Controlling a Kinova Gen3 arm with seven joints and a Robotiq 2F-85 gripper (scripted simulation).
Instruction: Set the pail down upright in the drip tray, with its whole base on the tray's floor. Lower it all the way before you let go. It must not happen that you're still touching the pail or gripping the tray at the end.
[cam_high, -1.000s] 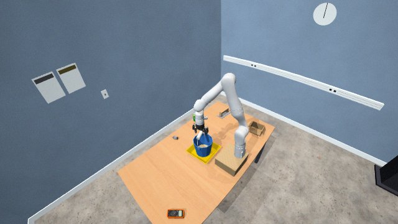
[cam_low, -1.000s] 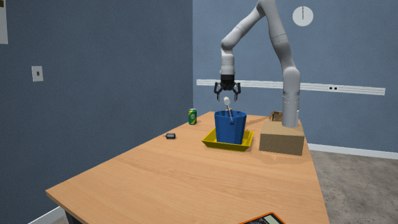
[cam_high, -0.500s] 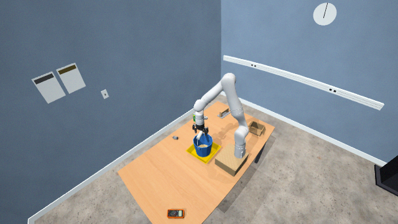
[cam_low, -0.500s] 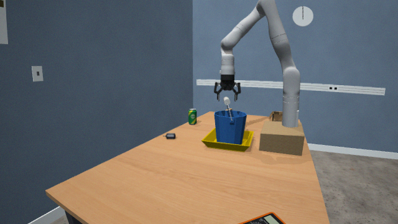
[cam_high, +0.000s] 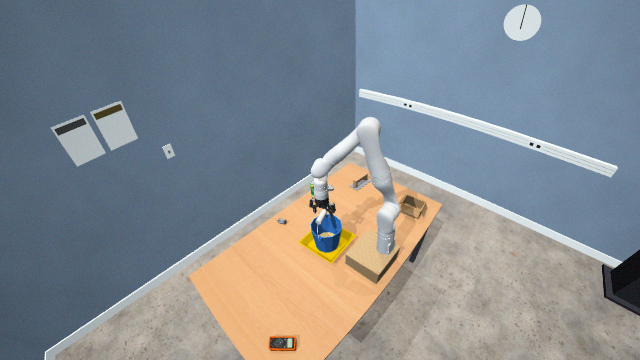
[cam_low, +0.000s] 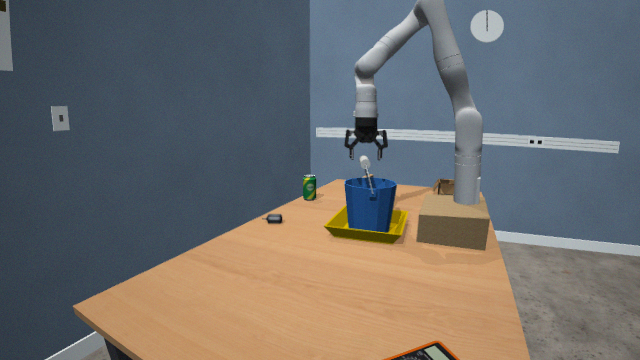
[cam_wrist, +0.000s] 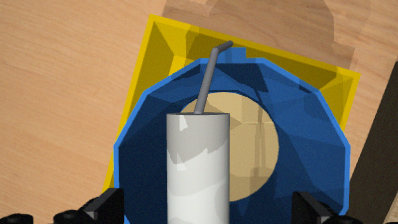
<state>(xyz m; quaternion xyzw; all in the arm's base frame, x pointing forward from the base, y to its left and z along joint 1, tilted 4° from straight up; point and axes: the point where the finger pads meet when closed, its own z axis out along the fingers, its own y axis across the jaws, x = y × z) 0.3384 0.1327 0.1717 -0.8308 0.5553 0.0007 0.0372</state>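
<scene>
Right now the wire handle is 40 mm below my hand. From my hand the other things lie so: blue pail 110 mm below, 10 mm behind; then yellow drip tray 250 mm below, 20 mm behind; then dark object 340 mm ahead, 250 mm below, 90 mm to the left.
</scene>
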